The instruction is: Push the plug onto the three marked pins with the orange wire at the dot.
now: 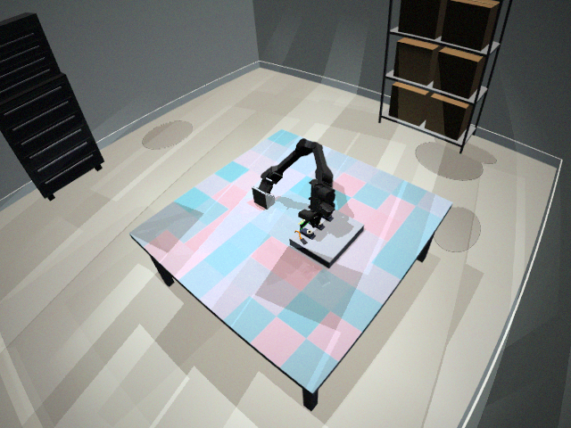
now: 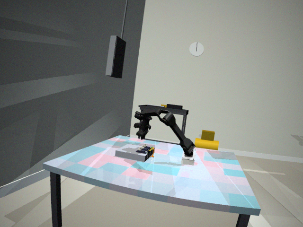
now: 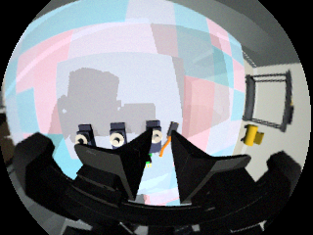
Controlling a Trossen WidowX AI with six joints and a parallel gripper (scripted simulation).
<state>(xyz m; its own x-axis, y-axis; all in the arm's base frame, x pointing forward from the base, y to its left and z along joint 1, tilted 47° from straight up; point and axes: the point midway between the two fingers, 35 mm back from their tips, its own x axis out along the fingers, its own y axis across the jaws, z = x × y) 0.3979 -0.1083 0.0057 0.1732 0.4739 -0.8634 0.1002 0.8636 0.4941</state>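
The grey printed holder lies 100 mm below my gripper tip, 70 mm to the left of it and 70 mm ahead of it.
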